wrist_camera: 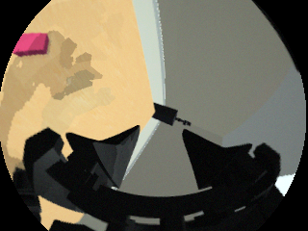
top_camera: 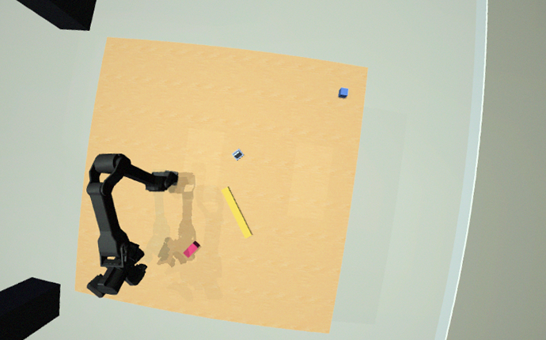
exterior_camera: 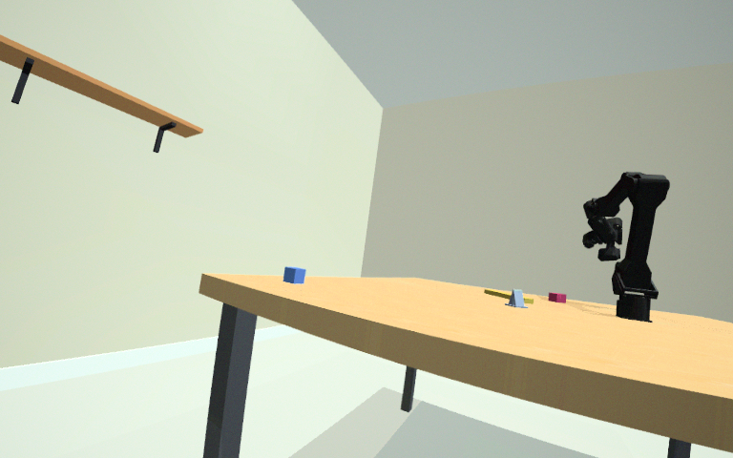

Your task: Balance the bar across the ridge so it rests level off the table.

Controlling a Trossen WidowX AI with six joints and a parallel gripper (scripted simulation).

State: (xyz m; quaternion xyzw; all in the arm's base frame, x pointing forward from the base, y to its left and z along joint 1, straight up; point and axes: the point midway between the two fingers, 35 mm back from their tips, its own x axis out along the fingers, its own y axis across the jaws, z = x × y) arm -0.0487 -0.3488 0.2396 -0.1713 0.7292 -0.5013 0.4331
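The yellow bar lies 40 cm ahead of my gripper tip, 26 cm to the left of it and 22 cm below it. From my gripper tip the other things lie so: pink block: 22 cm ahead, 21 cm below, 6 cm to the left; blue cube: 87 cm to the left, 81 cm ahead, 21 cm below.
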